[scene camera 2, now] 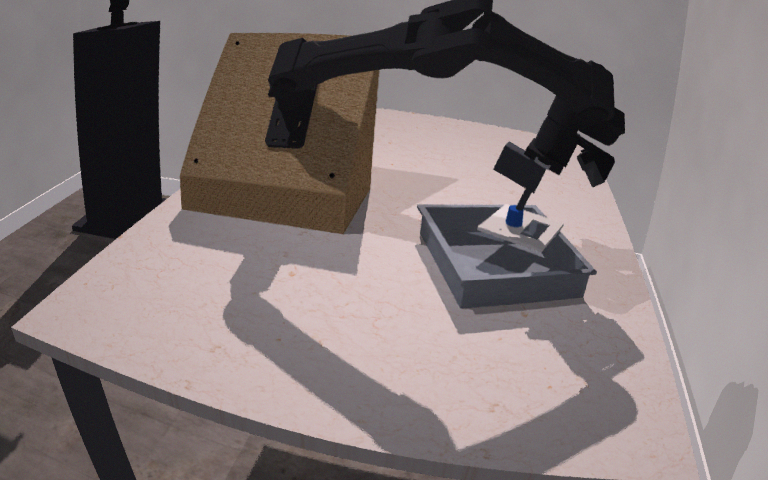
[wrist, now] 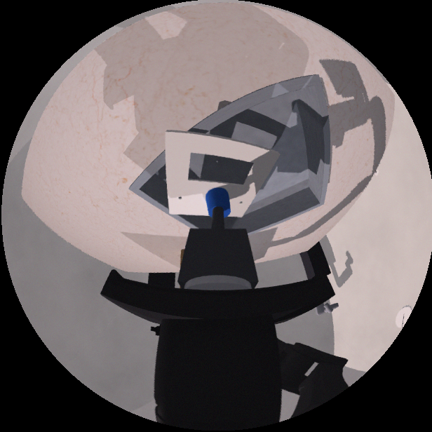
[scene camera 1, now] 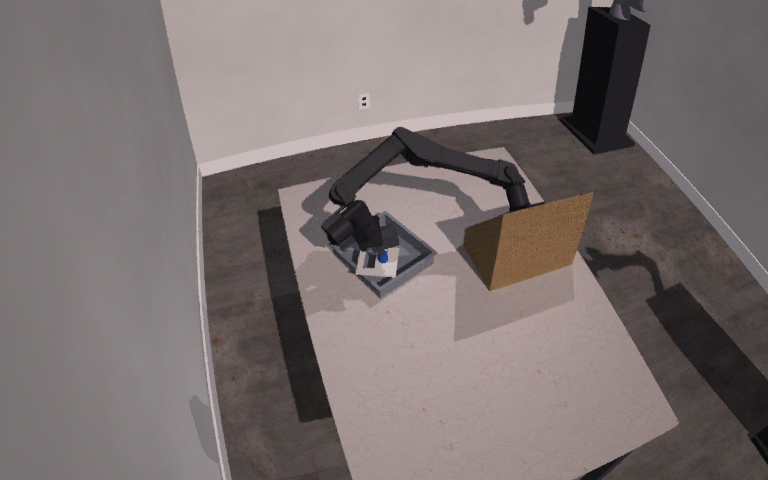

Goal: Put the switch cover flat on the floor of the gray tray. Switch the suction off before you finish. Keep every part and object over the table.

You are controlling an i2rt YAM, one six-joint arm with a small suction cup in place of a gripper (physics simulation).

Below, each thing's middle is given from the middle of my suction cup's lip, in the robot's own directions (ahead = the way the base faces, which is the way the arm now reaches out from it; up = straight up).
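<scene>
The white switch cover point(scene camera 2: 495, 225) sits 20 mm ahead of my suction cup and 10 mm below it. As for the gray tray point(scene camera 2: 481, 270), my suction cup is 20 mm past it and 40 mm above it, and it is also 50 mm to the left of the tray.
</scene>
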